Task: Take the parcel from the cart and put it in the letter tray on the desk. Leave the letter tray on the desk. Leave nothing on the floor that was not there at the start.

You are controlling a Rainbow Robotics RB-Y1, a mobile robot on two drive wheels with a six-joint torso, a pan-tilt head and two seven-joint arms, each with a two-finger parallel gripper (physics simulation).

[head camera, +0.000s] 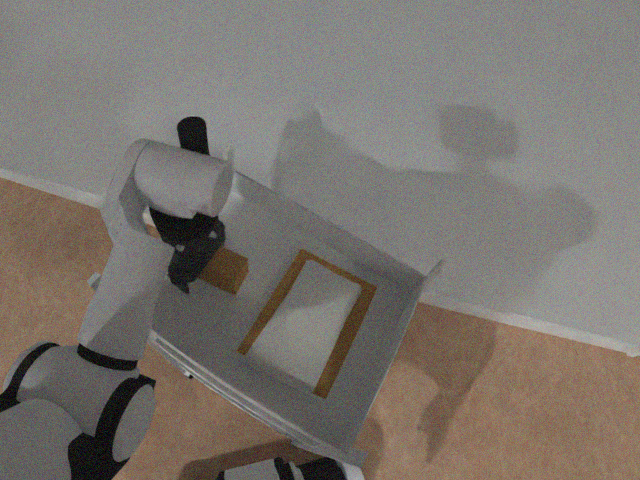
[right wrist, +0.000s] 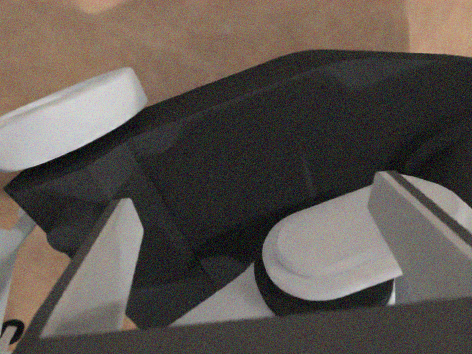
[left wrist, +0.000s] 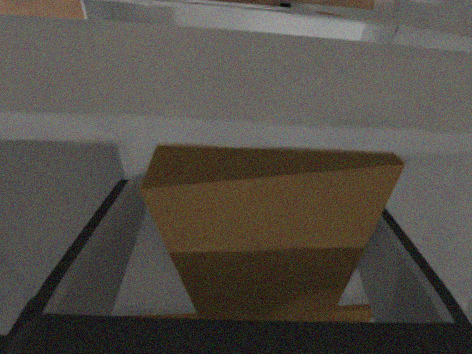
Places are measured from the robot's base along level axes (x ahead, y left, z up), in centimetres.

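Pixels of known places: left gripper, fingertip midpoint: (head camera: 202,266); right gripper, fingertip midpoint: (right wrist: 253,202).
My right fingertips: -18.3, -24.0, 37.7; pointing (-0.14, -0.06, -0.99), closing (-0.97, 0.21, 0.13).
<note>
For each thing: its top centre in the pictures, then the offset to it from my right fingertips, as dx, dy, dz. "pt": a spot on its surface instead. Level surfaces: height alone.
- brown box, middle of its top: (left wrist: 268,311) (head camera: 207,255) +68.6, +22.7, +33.8
- pale panel, middle of its top: (head camera: 308,323) +54.5, +8.1, +30.2
- Brown floor, its level: dz -37.7
- white rounded piece, surface spot: (right wrist: 330,240) pt -5.8, +14.1, -8.5
The parcel, a brown box (head camera: 227,271) (left wrist: 270,212), lies on the grey cart (head camera: 199,310), which has raised sides. My left gripper (head camera: 187,281) (left wrist: 244,197) is open above the cart. In the left wrist view the parcel shows between its two fingers, with a gap at each side; its far end reaches past the fingertips. In the head view the gripper hides part of the parcel. My right gripper (right wrist: 253,202) is open and empty. A brown three-sided rim around a pale panel (head camera: 305,330) lies beside the parcel; I cannot tell whether it is the letter tray. No separate desk shows.
A grey wall (head camera: 361,62) stands behind the cart, close to its far edge. Brown floor (head camera: 542,403) shows at the right. Black and white robot base parts (right wrist: 225,150) show beyond the right fingers, with a white rounded piece (right wrist: 330,240) near the right-hand finger.
</note>
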